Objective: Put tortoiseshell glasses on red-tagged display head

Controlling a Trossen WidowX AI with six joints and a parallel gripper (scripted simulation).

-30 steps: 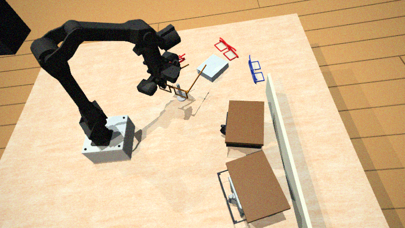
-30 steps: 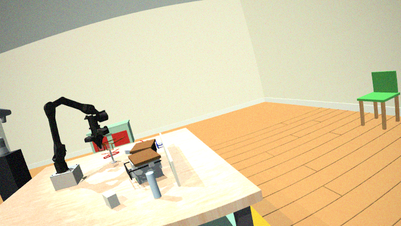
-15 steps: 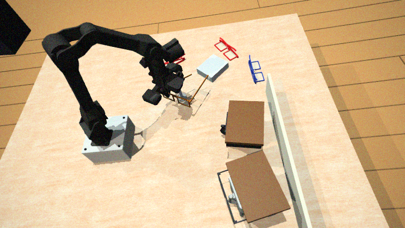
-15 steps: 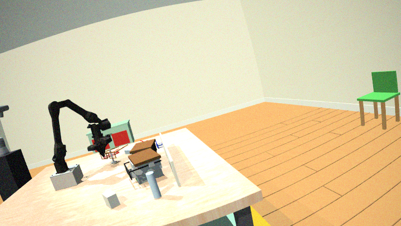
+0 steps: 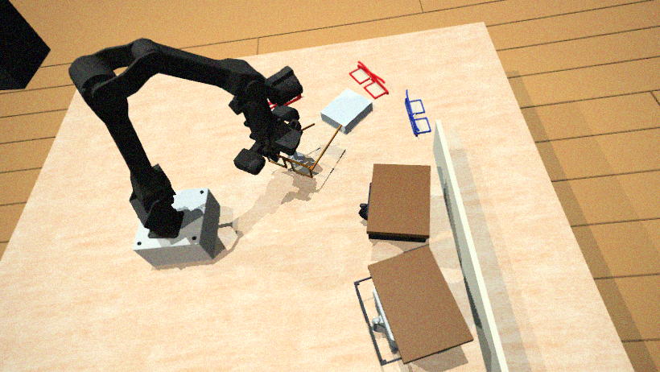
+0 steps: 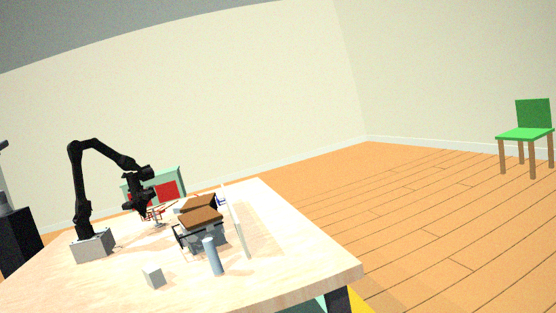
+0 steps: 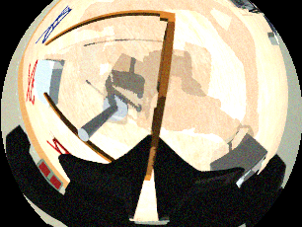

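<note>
My gripper tip is 5 cm to the right of the white peg, 4 cm above it and 3 cm short of it. The rest, counted from my gripper tip: pale blue cylinder: 58 cm to the right, 36 cm ahead, 1 cm below; white cube: 56 cm to the right, 17 cm ahead, 3 cm below; long white board: 41 cm ahead, 23 cm to the right, 1 cm below.
</note>
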